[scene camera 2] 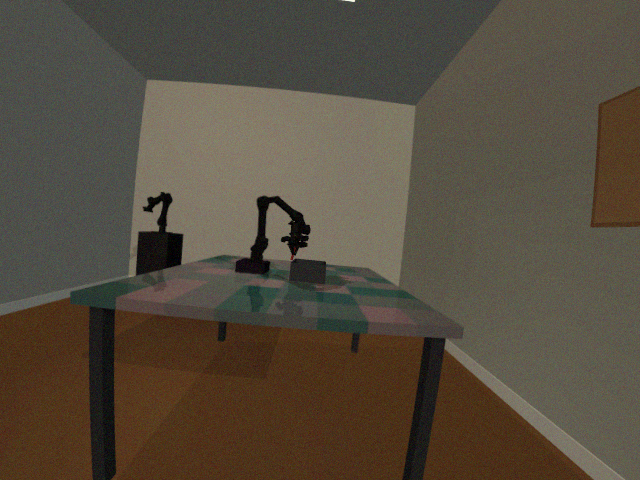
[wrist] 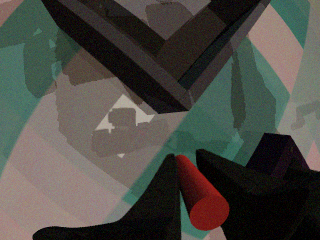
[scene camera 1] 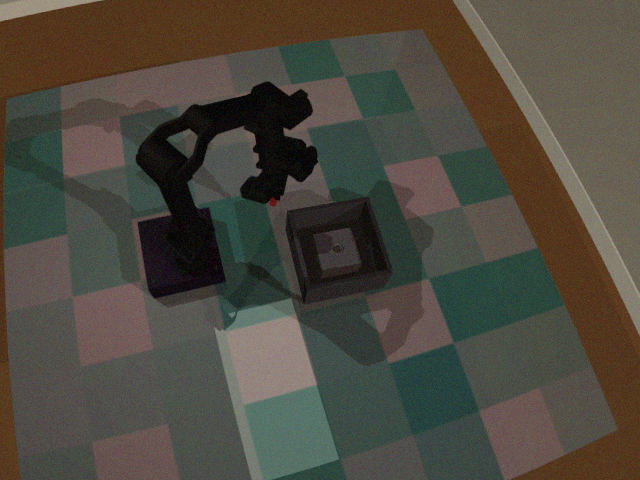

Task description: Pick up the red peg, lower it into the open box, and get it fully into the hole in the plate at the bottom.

box: scene camera 2; wrist; scene camera 1 375, 271
same spot on box: [wrist: 172, 82] = [scene camera 2: 298, 259]
